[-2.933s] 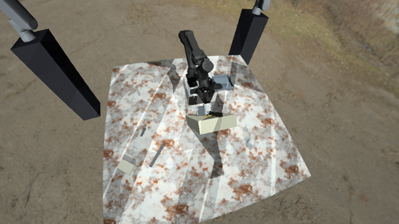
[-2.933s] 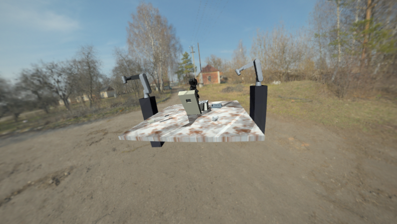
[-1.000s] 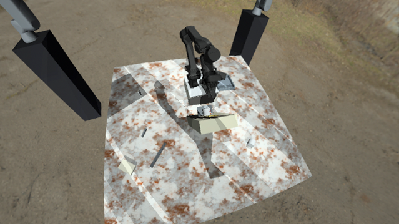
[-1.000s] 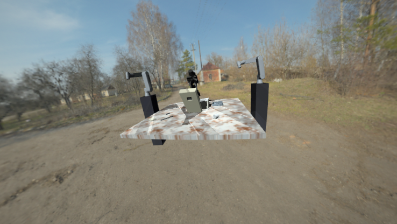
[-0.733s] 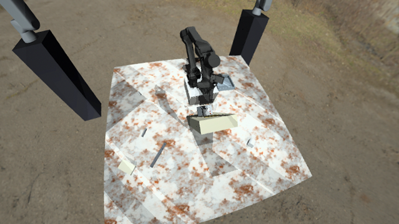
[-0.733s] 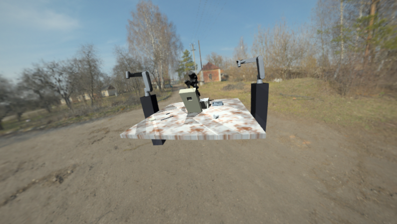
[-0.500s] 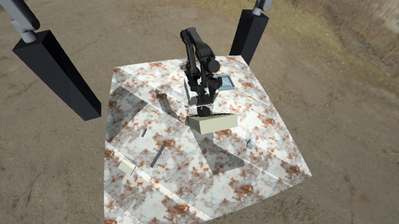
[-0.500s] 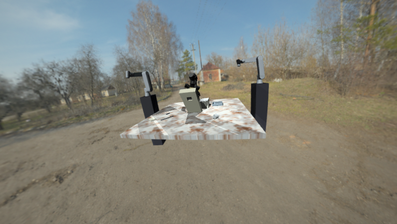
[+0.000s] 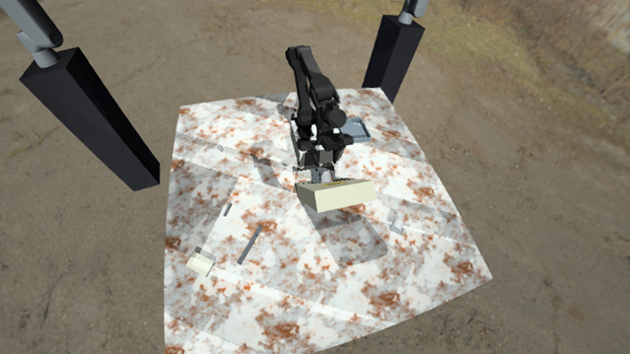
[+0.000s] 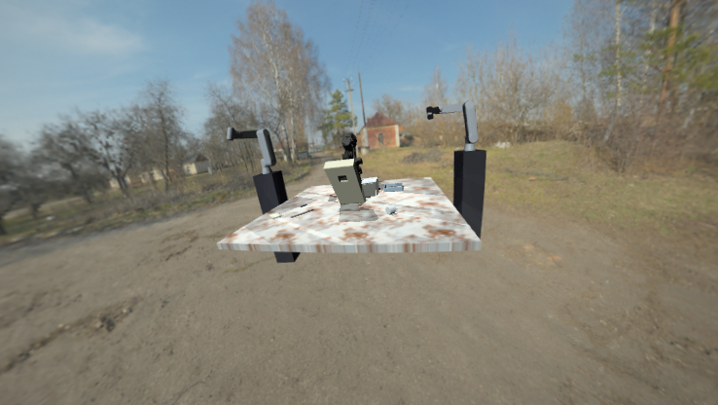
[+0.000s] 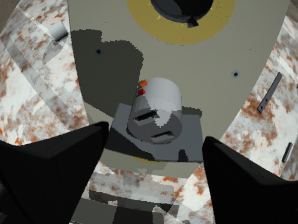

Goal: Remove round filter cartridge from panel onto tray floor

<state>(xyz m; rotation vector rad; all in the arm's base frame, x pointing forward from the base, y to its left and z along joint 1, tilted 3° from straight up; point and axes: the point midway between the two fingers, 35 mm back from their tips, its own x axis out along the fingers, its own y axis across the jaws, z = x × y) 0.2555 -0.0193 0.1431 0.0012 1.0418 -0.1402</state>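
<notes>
The round filter cartridge is 40 mm below my gripper tip and 20 mm ahead of it. From my gripper tip the other things lie so: blue-grey tray (320 mm to the left, 290 mm behind, 210 mm below); then service panel (60 mm below, 60 mm ahead, 10 mm to the right).
</notes>
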